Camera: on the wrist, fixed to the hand. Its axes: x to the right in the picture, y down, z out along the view.
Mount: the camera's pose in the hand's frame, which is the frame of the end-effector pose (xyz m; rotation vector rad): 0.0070 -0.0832 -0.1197 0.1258 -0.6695 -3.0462
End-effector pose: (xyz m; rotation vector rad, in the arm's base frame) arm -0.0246 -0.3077 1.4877 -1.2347 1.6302 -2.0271
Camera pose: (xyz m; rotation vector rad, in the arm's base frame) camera -0.0929 -0.2039 1.5643 1.6539 1.1051 0.1568
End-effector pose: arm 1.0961 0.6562 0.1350 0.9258 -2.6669 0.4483
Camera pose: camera 1.1630 0.6354 0.2630 -2.8595 -0.8473 0.5082
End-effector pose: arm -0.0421 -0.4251 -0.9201 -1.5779 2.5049 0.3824
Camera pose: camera 0.0303 -0.5008 -0.8185 -2.0732 -1.3560 0.0113
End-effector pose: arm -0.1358 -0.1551 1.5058 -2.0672 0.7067 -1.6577
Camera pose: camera -0.2399 -0.0926 1.5868 0.9051 1.9045 0.1242
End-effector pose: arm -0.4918 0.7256 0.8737 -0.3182 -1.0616 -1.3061
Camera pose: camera -0.5122 0.6099 0.7870 -0.8140 0.6937 1.3541
